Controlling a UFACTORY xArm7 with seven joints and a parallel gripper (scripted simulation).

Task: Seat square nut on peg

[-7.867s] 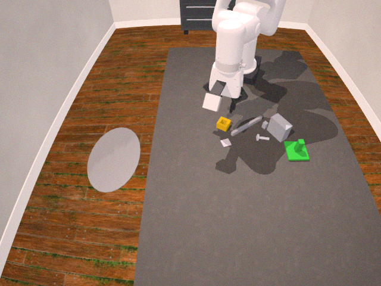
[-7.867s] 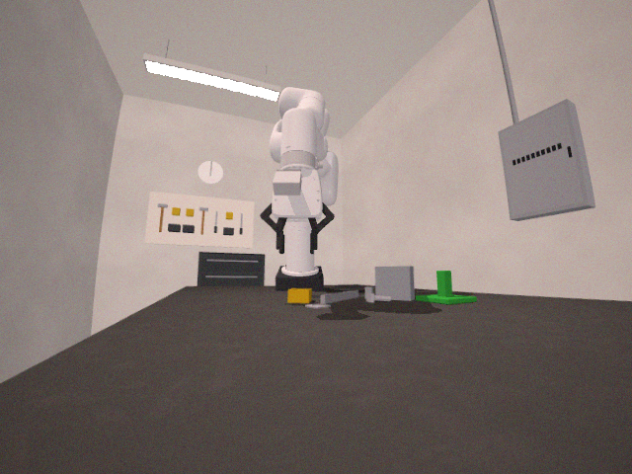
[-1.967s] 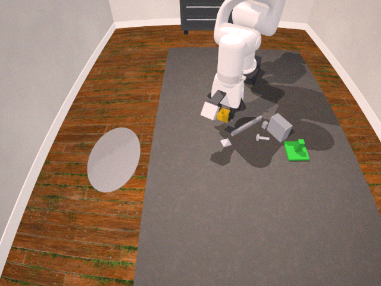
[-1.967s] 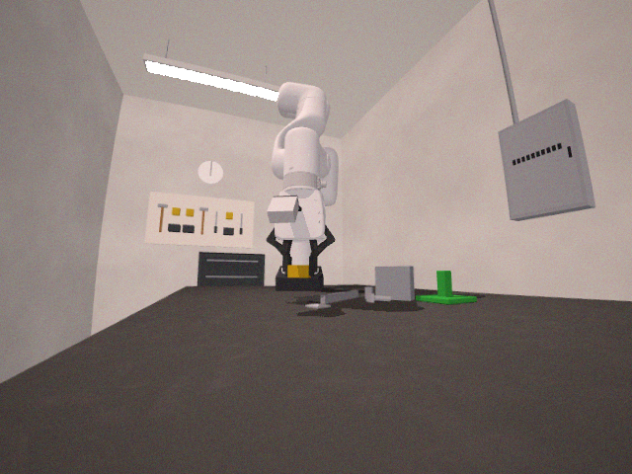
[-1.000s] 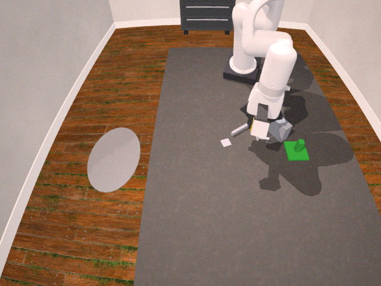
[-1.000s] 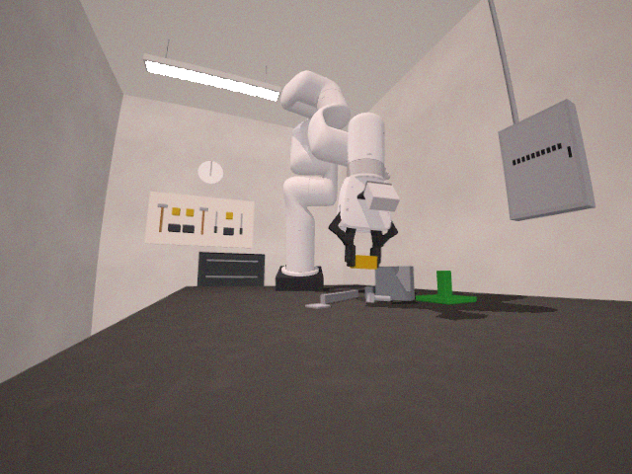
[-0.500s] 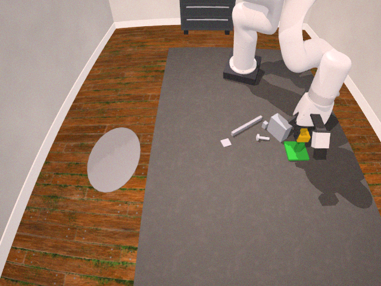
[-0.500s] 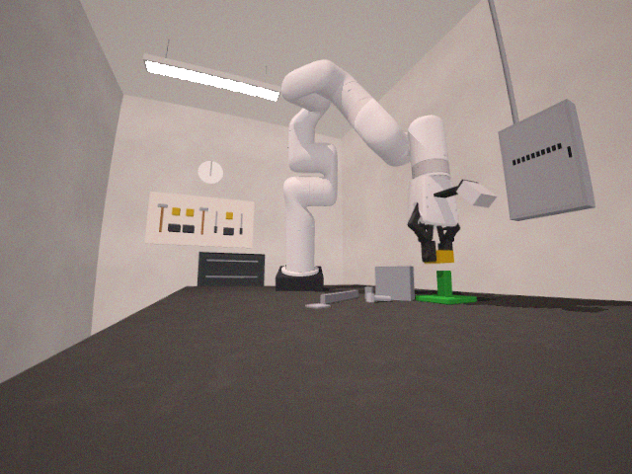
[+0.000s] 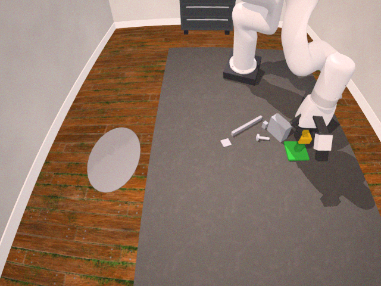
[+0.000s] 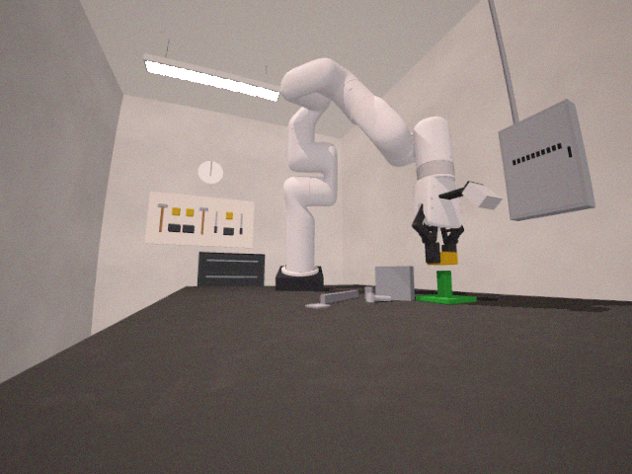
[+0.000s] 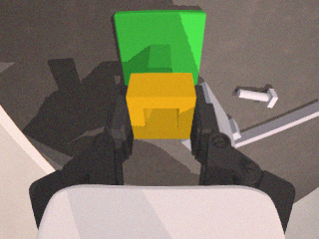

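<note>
Right now the grey block is 7 cm behind my hand, 6 cm to the right of it and 6 cm below it. From my hand the other things lie so: bolt: 13 cm to the right, 9 cm below, 4 cm behind; small grey cube: 11 cm to the right, 10 cm behind, 8 cm below; grey bar: 18 cm to the right, 10 cm behind, 9 cm below.
</note>
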